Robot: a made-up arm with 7 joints. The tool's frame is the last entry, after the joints. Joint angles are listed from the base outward. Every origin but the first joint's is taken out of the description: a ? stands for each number. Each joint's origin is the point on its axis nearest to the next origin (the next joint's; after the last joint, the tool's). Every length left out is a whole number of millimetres.
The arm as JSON. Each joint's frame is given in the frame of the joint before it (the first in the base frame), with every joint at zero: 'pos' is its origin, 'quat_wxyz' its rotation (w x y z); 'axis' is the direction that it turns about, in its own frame. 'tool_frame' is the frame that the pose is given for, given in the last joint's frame.
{
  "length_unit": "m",
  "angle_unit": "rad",
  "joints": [
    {
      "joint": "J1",
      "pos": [
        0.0,
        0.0,
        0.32
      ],
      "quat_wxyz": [
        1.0,
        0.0,
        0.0,
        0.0
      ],
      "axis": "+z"
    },
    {
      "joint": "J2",
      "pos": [
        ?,
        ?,
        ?
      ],
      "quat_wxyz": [
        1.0,
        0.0,
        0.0,
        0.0
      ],
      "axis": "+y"
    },
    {
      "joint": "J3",
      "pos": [
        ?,
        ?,
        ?
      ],
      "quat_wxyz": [
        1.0,
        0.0,
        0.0,
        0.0
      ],
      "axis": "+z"
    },
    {
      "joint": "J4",
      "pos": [
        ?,
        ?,
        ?
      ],
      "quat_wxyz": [
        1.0,
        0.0,
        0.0,
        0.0
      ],
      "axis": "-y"
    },
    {
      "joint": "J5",
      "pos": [
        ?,
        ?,
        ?
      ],
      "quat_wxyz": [
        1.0,
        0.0,
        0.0,
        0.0
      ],
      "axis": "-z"
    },
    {
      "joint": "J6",
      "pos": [
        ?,
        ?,
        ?
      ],
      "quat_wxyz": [
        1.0,
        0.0,
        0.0,
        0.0
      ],
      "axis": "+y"
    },
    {
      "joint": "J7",
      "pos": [
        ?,
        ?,
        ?
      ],
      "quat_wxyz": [
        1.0,
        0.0,
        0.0,
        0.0
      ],
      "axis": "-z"
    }
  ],
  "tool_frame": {
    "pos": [
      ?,
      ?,
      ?
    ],
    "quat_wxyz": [
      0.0,
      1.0,
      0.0,
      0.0
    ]
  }
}
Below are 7 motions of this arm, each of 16 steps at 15 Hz.
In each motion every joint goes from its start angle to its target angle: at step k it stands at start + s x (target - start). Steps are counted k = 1, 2, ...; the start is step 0. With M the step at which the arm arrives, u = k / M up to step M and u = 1 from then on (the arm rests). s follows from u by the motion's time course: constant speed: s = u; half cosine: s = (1 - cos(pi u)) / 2; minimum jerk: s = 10 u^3 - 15 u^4 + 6 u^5.
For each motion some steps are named. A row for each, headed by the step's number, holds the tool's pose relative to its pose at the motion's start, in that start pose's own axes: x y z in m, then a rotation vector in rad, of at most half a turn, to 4 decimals.
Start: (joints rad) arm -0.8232 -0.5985 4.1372 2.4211 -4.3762 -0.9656 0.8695
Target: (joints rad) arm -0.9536 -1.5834 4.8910 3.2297 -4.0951 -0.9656 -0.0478
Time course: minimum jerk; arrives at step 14
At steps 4, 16:
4: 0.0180 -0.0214 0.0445 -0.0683 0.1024 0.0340
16: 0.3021 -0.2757 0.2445 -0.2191 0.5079 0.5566

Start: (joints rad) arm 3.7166 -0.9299 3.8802 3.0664 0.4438 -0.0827 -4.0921
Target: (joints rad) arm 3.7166 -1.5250 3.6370 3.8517 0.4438 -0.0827 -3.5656
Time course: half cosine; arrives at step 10
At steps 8, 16:
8: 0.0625 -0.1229 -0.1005 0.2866 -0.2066 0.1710
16: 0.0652 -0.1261 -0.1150 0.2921 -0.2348 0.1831

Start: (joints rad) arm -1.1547 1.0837 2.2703 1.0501 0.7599 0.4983 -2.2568
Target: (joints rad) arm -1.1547 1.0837 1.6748 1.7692 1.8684 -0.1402 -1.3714
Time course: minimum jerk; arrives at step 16
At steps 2, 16:
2: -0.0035 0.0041 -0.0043 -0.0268 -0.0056 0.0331
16: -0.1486 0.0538 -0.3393 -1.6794 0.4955 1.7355

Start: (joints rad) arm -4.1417 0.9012 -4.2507 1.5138 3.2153 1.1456 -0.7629
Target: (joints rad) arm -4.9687 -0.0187 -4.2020 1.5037 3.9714 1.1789 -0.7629
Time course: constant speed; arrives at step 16
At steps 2, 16:
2: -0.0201 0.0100 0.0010 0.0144 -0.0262 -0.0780
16: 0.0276 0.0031 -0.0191 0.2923 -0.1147 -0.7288

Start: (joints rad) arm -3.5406 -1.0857 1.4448 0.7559 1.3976 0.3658 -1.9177
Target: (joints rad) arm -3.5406 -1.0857 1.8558 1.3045 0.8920 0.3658 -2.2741
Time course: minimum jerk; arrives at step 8
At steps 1, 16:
1: 0.0044 -0.0003 0.0001 0.0013 0.0050 -0.0212
16: 0.2548 -0.0975 -0.0598 -0.0931 0.3738 -1.2406

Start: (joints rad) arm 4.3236 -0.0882 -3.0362 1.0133 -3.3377 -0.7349 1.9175
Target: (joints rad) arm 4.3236 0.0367 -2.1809 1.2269 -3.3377 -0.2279 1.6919
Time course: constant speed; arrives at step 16
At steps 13, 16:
13: 0.2204 -0.0533 -0.1094 -0.6777 0.4798 -0.7631
16: 0.2630 -0.0936 -0.1423 -0.8231 0.6179 -0.9192

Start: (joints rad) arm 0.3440 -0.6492 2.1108 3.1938 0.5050 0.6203 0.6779
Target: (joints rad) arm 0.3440 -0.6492 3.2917 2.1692 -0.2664 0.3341 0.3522
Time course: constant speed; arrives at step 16
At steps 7, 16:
7: -0.0856 0.1021 0.0903 -0.1418 -0.2831 0.0435
16: -0.3247 0.0419 0.0807 0.1587 -0.8164 -0.1457

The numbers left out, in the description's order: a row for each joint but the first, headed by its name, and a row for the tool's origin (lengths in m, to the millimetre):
J2: 0.0 0.0 0.0
J3: 0.0 0.0 0.28
J4: 0.038 0.0 0.0
J5: 0.069 0.0 -0.303
J6: 0.0 0.0 0.0
J7: 0.052 0.0 -0.066
tool: 0.0 0.0 0.0

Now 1 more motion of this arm.
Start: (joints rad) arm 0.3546 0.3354 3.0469 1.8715 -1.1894 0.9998 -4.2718
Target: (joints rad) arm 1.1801 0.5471 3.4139 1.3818 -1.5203 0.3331 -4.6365
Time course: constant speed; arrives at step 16
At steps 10, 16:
10: -0.0876 0.0077 -0.2199 0.8573 -0.6269 -0.3746
16: -0.0485 0.0748 -0.3581 1.5183 -0.8512 -0.4587

